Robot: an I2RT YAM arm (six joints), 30 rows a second.
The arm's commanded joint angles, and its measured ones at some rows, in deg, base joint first. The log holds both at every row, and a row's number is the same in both.
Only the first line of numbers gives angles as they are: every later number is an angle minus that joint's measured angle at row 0.
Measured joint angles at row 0:
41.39 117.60 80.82 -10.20 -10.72 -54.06
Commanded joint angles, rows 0 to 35:
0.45 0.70 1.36 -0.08 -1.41 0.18
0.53 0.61 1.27 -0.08 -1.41 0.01
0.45 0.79 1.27 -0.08 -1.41 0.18
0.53 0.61 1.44 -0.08 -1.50 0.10
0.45 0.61 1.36 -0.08 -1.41 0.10
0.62 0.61 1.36 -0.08 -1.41 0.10
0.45 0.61 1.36 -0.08 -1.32 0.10
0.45 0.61 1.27 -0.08 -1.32 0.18
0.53 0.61 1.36 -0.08 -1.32 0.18
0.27 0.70 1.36 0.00 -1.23 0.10
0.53 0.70 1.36 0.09 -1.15 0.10
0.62 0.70 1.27 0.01 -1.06 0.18
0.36 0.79 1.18 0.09 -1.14 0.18
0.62 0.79 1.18 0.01 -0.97 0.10
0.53 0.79 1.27 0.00 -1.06 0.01
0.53 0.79 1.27 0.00 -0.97 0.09
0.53 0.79 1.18 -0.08 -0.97 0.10
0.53 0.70 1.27 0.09 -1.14 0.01
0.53 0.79 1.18 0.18 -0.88 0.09
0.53 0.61 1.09 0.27 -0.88 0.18
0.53 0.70 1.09 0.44 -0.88 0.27
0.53 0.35 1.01 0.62 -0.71 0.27
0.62 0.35 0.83 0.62 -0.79 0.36
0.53 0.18 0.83 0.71 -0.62 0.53
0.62 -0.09 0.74 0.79 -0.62 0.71
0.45 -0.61 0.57 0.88 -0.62 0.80
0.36 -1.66 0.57 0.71 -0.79 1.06
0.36 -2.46 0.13 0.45 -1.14 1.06
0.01 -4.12 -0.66 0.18 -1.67 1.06
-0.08 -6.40 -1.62 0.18 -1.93 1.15
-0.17 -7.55 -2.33 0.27 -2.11 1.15
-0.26 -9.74 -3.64 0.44 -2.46 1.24
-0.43 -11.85 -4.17 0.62 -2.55 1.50
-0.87 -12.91 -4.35 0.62 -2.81 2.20
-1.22 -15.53 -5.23 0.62 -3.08 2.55
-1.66 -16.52 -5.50 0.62 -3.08 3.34
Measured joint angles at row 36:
-0.42 -9.31 -5.25 -0.65 -1.14 1.22
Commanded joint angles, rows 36 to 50:
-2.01 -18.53 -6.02 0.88 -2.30 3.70
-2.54 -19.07 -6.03 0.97 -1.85 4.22
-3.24 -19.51 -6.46 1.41 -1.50 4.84
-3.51 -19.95 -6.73 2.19 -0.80 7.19
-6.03 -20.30 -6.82 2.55 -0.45 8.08
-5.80 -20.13 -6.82 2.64 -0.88 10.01
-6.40 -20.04 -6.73 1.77 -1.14 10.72
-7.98 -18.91 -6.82 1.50 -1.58 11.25
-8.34 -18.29 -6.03 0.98 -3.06 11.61
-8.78 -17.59 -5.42 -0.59 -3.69 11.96
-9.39 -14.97 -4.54 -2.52 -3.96 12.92
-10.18 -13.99 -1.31 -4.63 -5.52 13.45
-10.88 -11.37 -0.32 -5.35 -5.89 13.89
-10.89 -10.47 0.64 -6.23 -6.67 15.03
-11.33 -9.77 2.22 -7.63 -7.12 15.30
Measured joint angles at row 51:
-10.67 -12.00 -2.19 -2.47 -3.67 11.82
